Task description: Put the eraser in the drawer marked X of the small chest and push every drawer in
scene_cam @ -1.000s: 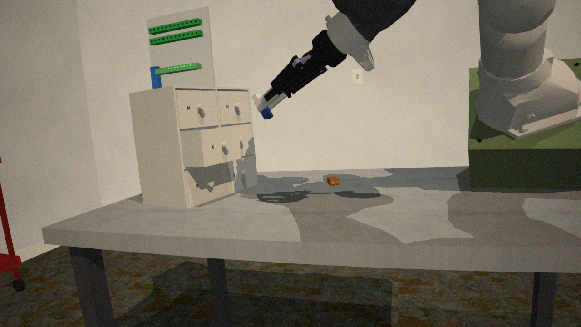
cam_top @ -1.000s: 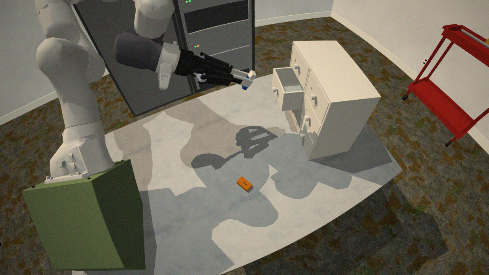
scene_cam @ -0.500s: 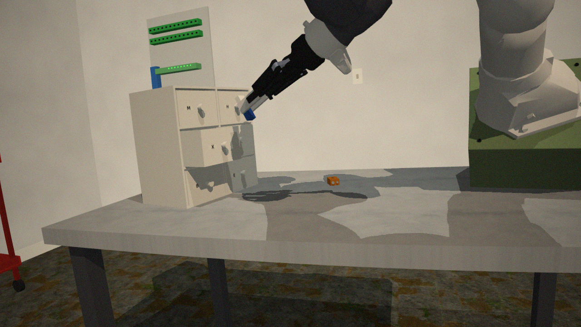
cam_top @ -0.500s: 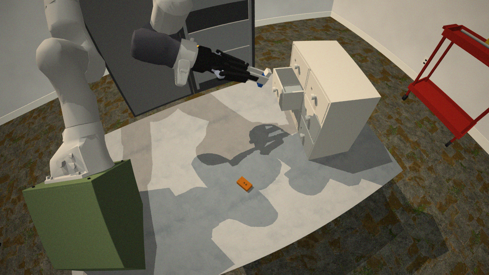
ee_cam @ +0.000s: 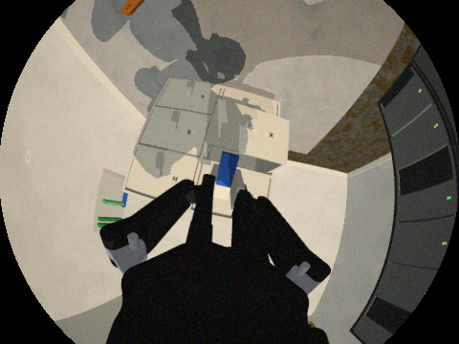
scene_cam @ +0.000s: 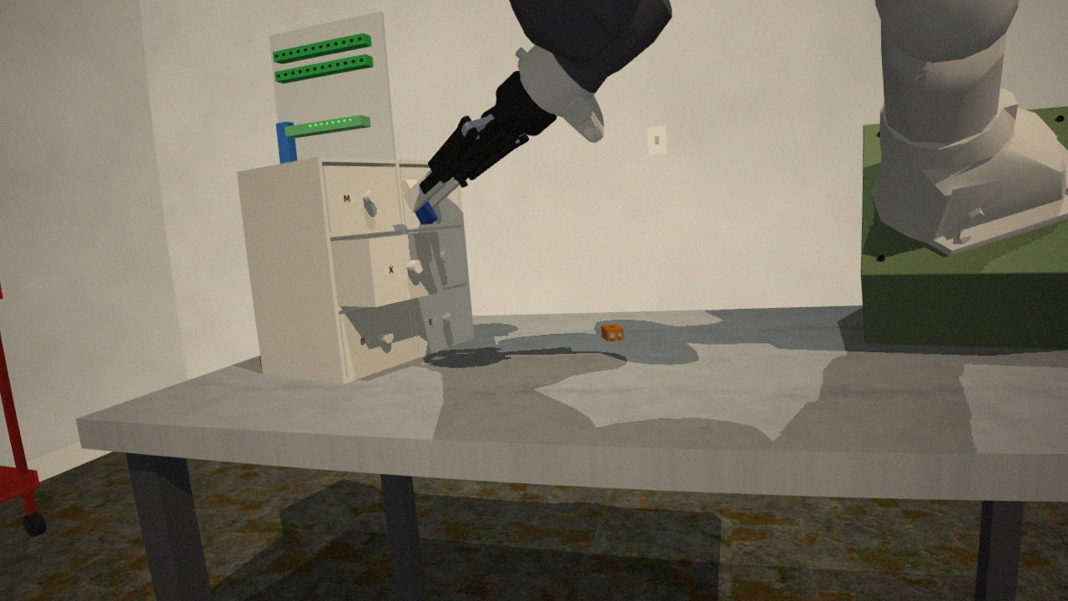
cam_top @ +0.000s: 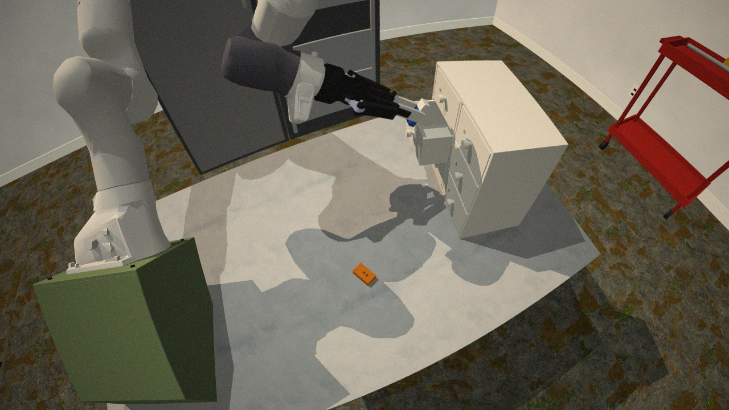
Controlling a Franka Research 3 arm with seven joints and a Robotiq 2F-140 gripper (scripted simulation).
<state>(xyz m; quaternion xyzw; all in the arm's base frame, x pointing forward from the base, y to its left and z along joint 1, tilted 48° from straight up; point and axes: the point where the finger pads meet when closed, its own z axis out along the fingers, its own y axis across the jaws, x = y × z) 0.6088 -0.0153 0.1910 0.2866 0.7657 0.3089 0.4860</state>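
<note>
Now: hand 12 cm above the drawer marked X, 11 cm short of it and 1 cm to the right of it. The rest, counted from my hand: eraser: 3 cm ahead, 1 cm below; small orange block: 24 cm below, 21 cm to the right, 18 cm behind.
</note>
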